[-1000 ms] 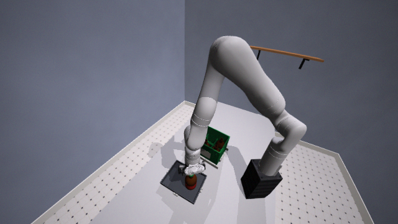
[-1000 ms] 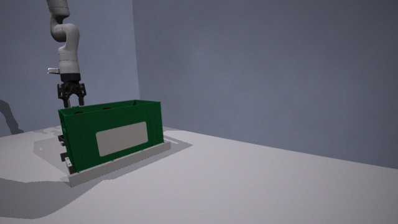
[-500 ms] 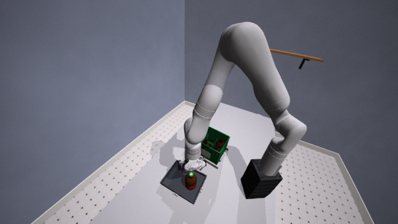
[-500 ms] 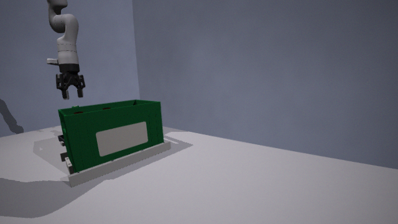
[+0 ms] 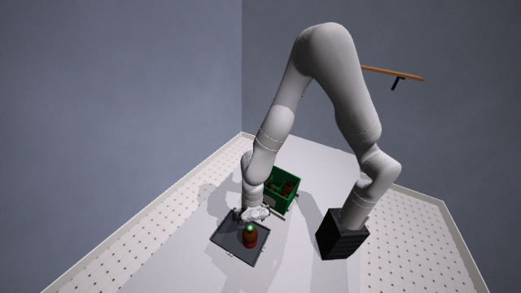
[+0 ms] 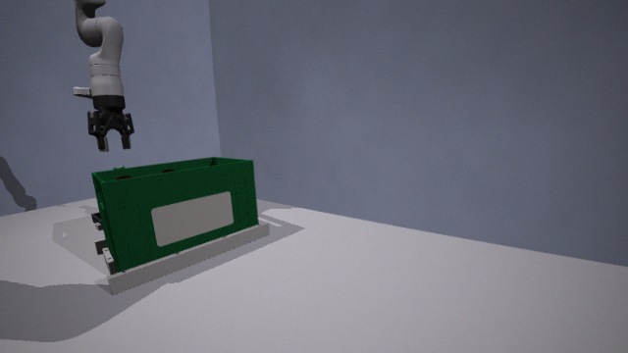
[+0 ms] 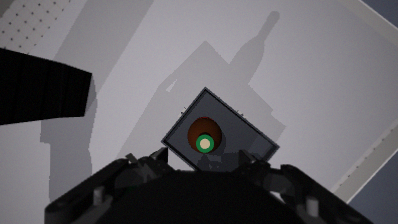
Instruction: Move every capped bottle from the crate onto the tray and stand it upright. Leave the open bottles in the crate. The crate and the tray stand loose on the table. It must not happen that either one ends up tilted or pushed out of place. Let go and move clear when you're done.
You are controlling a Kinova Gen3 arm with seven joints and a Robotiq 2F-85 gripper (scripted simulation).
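The brown bottle lies 130 mm below my hand. From my hand the other things lie so: green crate 300 mm to the right, 130 mm below, 30 mm ahead; then dark tray 200 mm below, 50 mm ahead.
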